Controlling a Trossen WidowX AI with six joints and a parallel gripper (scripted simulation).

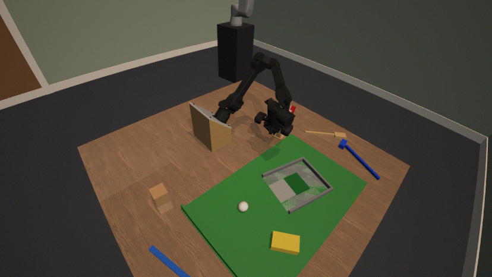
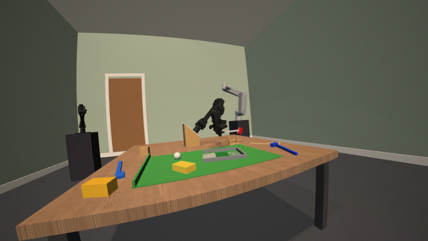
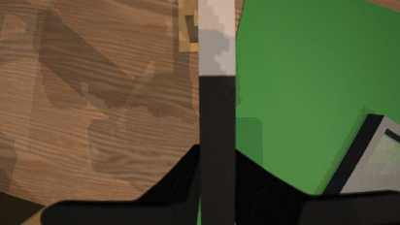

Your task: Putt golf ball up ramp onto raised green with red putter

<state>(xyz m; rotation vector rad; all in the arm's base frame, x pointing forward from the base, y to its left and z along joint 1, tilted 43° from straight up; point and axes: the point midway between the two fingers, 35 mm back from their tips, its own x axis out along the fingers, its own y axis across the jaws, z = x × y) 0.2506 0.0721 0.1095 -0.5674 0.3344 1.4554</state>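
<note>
Now: the red putter 110 mm to the left of my gripper tip, 20 mm above it and 10 mm behind it. Round my gripper tip: green mat 230 mm to the right, 220 mm ahead, 90 mm below; wooden tool 320 mm to the left, 220 mm ahead, 90 mm below; wooden stand 140 mm to the left, 60 mm below, 10 mm behind.
</note>
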